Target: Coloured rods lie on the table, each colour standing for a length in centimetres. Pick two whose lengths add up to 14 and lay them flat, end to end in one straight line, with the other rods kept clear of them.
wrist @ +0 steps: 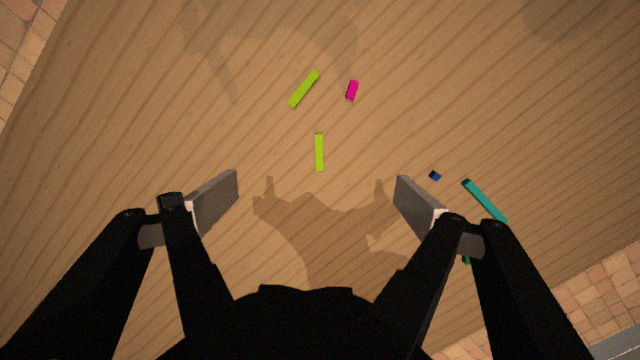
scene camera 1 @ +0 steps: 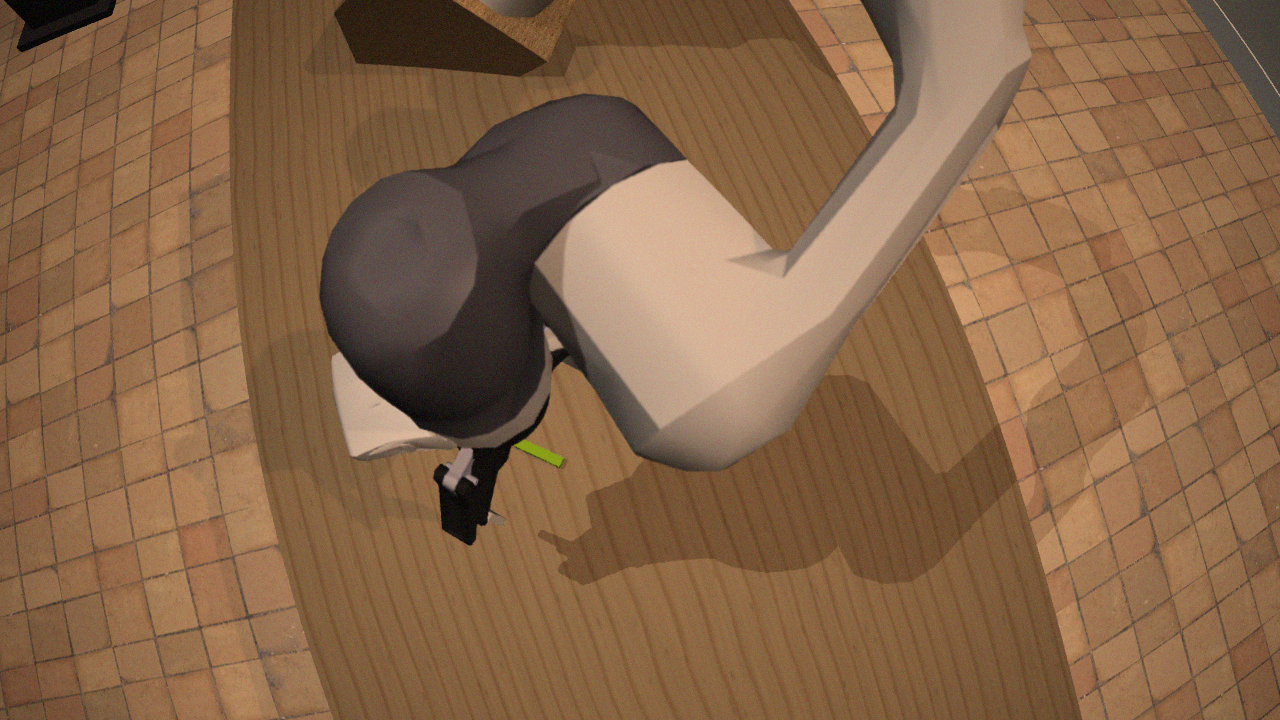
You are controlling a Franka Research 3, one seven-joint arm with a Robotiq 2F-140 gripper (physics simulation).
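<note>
My gripper (wrist: 316,186) is open and empty, high above the table. In the wrist view, a lime rod (wrist: 319,152) lies just beyond the fingertips, between their lines. A second lime rod (wrist: 303,88) lies slanted farther up, with a short magenta rod (wrist: 352,90) to its right. A tiny blue rod (wrist: 435,175) and a long teal rod (wrist: 485,201) lie right of the right finger. A bit of a green rod (wrist: 466,260) shows behind that finger. These rods lie apart. In the scene view one lime rod (scene camera 1: 539,454) shows beside the gripper; the arm hides much of the table.
A brown wedge-shaped wooden block (scene camera 1: 438,40) with a grey round recess stands at the top of the scene view. The arm (scene camera 1: 662,304) spans the middle of the wooden table (scene camera 1: 680,644) and casts a large shadow. Tiled floor (scene camera 1: 116,402) lies beyond both table edges.
</note>
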